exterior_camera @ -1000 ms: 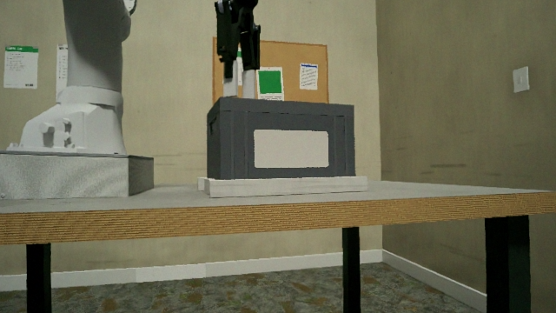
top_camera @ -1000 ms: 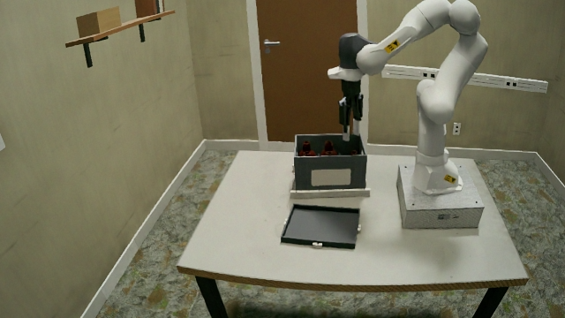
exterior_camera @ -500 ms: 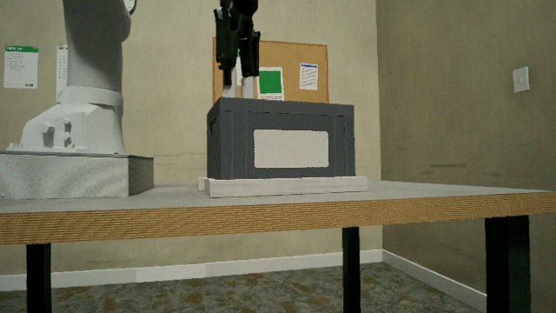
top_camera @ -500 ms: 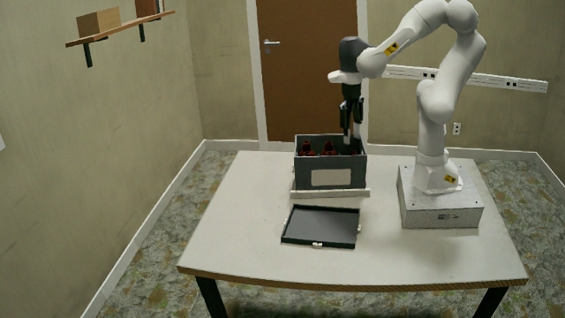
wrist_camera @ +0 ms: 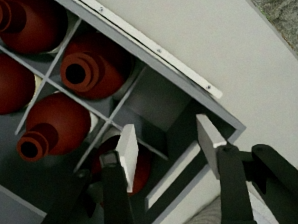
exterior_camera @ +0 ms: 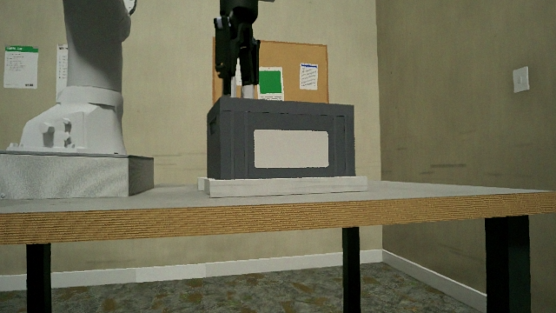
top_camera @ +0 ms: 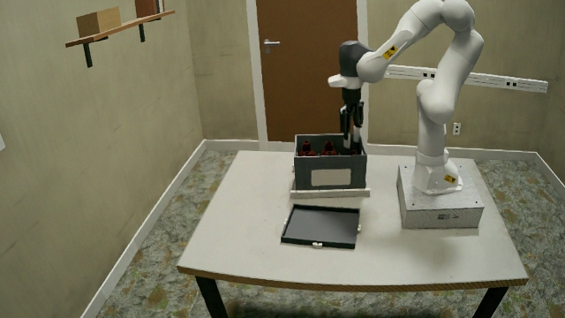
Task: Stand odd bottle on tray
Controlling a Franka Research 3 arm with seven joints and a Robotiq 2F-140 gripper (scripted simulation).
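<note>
Right now my hand is 10 cm above the dark grey crate, 8 cm short of it and 6 cm to the right of it. From my hand the other things lie so: dark tray 34 cm to the left, 17 cm below, 8 cm ahead.
</note>
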